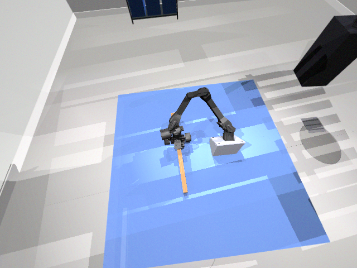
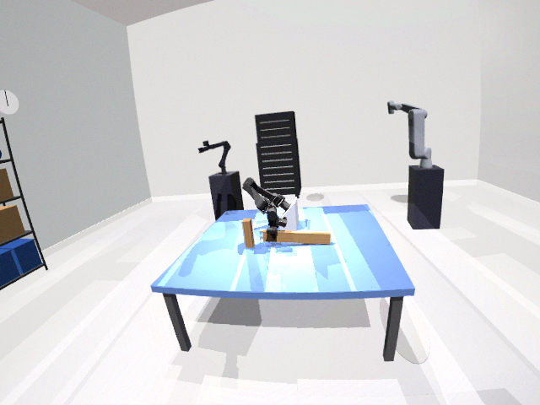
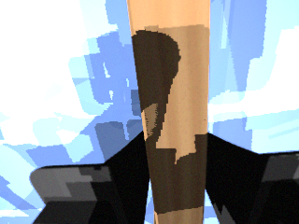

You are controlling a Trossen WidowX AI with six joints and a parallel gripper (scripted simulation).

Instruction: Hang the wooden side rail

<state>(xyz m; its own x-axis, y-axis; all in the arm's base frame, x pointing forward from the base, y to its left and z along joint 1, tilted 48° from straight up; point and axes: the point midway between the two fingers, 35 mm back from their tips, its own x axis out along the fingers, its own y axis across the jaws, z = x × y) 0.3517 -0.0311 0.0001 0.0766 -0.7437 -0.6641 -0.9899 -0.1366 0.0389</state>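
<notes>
My gripper tip is now 20 mm short of the headboard post, 160 mm to the left of it and 40 mm below it.
</notes>
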